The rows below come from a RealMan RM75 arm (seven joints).
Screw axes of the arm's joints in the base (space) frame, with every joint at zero. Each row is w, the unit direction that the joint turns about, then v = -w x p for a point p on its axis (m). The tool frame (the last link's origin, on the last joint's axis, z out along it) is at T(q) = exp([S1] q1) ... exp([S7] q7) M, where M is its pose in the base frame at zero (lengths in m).
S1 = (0, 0, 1, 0.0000, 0.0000, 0.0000)
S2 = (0, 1, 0, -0.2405, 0.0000, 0.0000)
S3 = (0, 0, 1, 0.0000, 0.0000, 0.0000)
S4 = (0, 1, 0, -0.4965, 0.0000, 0.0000)
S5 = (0, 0, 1, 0.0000, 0.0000, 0.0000)
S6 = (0, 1, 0, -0.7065, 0.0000, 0.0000)
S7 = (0, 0, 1, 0.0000, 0.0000, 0.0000)
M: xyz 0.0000 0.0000 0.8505 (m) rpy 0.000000 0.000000 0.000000 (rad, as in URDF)
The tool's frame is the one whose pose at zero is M.
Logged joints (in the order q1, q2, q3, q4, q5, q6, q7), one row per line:
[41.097, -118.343, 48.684, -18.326, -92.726, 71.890, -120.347]
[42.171, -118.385, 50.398, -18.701, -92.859, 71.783, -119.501]
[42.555, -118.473, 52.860, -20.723, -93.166, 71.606, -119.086]
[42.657, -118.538, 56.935, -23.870, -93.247, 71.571, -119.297]
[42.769, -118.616, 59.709, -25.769, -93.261, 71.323, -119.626]
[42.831, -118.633, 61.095, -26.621, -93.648, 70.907, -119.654]
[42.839, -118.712, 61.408, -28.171, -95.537, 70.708, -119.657]
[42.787, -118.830, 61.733, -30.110, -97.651, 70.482, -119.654]
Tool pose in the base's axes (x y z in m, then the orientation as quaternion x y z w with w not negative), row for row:
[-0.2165, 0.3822, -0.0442, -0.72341, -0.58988, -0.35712, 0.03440]
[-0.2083, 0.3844, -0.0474, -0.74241, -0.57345, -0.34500, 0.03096]
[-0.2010, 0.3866, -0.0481, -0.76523, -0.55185, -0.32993, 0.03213]
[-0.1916, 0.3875, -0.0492, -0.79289, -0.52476, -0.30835, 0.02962]
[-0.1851, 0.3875, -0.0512, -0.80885, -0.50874, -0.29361, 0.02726]
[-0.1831, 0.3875, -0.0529, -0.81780, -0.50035, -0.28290, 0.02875]
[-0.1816, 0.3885, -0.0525, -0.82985, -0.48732, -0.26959, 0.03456]
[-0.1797, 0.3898, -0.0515, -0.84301, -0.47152, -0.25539, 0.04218]
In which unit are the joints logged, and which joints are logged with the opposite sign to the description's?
The joints are logged in degrees. Opposite sign: q1, q4, q5.
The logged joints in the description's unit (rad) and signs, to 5 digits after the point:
[-0.71728, -2.06547, 0.84970, 0.31985, 1.61837, 1.25472, -2.10045]
[-0.73602, -2.06621, 0.87961, 0.32639, 1.62070, 1.25285, -2.08569]
[-0.74272, -2.06774, 0.92258, 0.36168, 1.62605, 1.24976, -2.07844]
[-0.74451, -2.06888, 0.99370, 0.41661, 1.62747, 1.24915, -2.08213]
[-0.74646, -2.07024, 1.04212, 0.44975, 1.62771, 1.24482, -2.08787]
[-0.74754, -2.07054, 1.06631, 0.46462, 1.63447, 1.23756, -2.08836]
[-0.74768, -2.07192, 1.07177, 0.49168, 1.66744, 1.23409, -2.08841]
[-0.74677, -2.07397, 1.07744, 0.52552, 1.70433, 1.23014, -2.08836]

